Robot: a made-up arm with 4 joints. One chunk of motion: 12 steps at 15 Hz.
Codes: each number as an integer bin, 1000 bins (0 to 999) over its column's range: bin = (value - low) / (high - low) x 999, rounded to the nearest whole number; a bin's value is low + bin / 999 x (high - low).
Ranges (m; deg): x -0.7..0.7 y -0.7..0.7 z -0.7..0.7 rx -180..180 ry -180..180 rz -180..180
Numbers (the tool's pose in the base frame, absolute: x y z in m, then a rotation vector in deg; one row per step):
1: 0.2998 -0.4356 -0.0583 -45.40 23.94 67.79
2: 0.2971 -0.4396 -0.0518 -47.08 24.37 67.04
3: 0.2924 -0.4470 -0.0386 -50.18 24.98 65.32
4: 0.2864 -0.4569 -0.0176 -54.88 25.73 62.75
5: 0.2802 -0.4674 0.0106 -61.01 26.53 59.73
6: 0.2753 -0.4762 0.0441 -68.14 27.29 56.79
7: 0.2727 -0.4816 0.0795 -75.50 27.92 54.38
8: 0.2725 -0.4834 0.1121 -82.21 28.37 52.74
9: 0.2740 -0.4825 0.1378 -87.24 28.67 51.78
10: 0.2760 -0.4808 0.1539 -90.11 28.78 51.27
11: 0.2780 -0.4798 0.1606 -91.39 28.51 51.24
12: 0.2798 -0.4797 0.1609 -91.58 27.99 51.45
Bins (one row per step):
1: 713 189 458 374 566 688
2: 712 186 463 369 567 686
3: 708 181 472 360 569 681
4: 704 173 487 347 571 674
5: 699 166 507 330 573 665
6: 696 160 531 310 575 657
7: 694 156 556 290 577 650
8: 694 155 579 271 578 646
9: 695 155 598 257 579 643
10: 696 156 609 249 579 642
11: 698 157 614 246 579 642
12: 699 157 614 245 577 642

